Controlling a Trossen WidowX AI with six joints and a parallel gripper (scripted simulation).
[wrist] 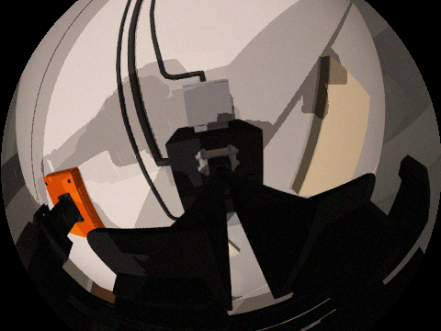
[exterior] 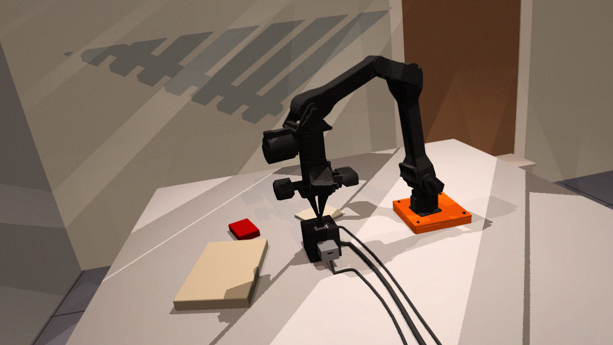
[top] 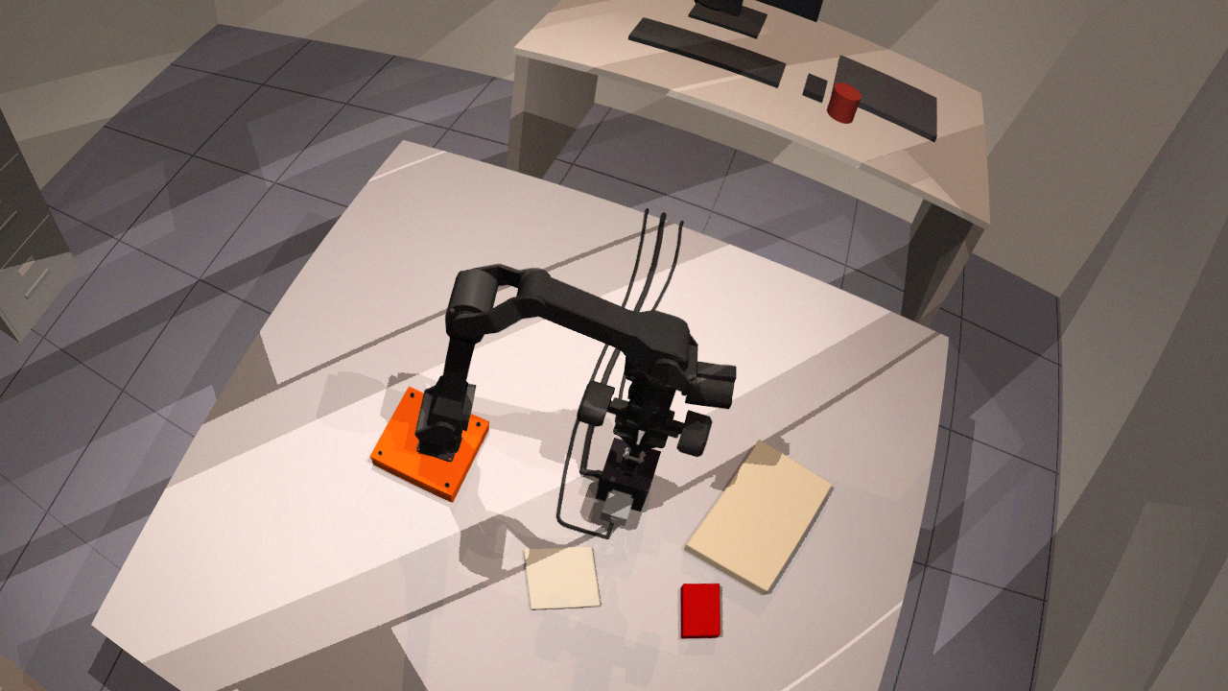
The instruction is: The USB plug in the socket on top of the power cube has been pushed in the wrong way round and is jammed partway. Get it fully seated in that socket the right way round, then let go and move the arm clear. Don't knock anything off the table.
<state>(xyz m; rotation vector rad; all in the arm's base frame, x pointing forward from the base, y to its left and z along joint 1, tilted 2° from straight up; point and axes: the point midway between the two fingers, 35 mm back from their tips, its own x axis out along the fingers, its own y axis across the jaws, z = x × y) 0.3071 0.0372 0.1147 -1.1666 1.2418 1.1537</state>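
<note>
Right now my gripper tip is 20 mm above the USB plug. The rest, counted from my gripper tip: tan board 230 mm ahead, 20 mm to the right, 90 mm below; USB socket 30 mm below; white pad 60 mm behind, 210 mm to the right, 100 mm below.
</note>
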